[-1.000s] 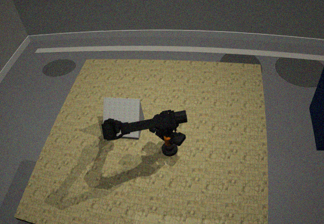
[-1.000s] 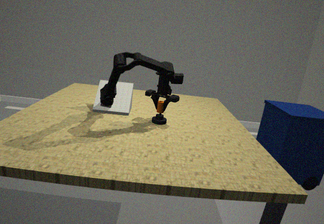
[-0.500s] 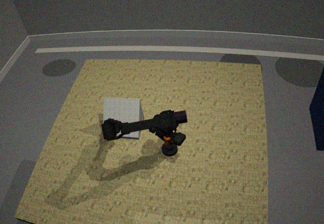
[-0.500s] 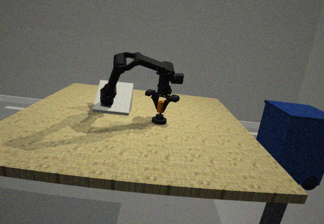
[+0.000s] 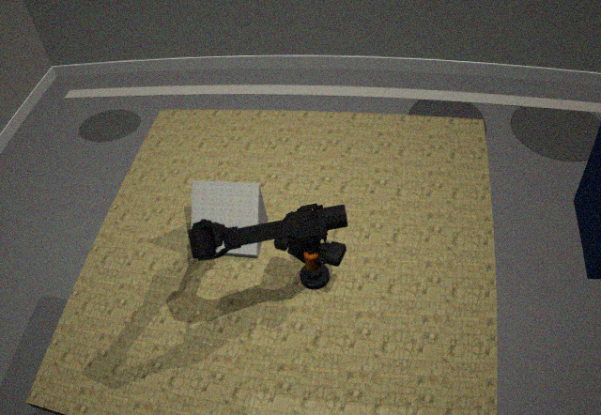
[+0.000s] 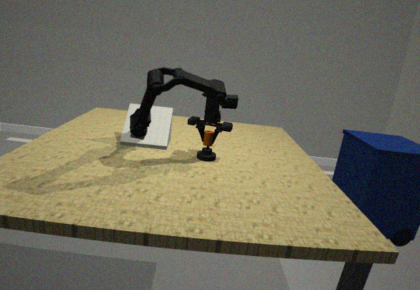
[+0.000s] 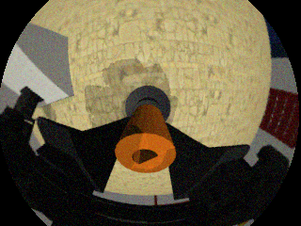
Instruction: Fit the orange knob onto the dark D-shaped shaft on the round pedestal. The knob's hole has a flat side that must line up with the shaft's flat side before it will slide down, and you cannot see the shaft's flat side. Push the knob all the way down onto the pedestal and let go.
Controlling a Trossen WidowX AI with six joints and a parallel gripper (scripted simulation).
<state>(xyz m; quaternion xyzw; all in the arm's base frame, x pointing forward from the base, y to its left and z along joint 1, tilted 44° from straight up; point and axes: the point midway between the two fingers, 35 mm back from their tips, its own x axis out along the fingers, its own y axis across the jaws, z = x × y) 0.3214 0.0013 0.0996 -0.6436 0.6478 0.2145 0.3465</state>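
My gripper tip is now 20 mm below the orange knob. Round my gripper tip: round pedestal (40 mm below).
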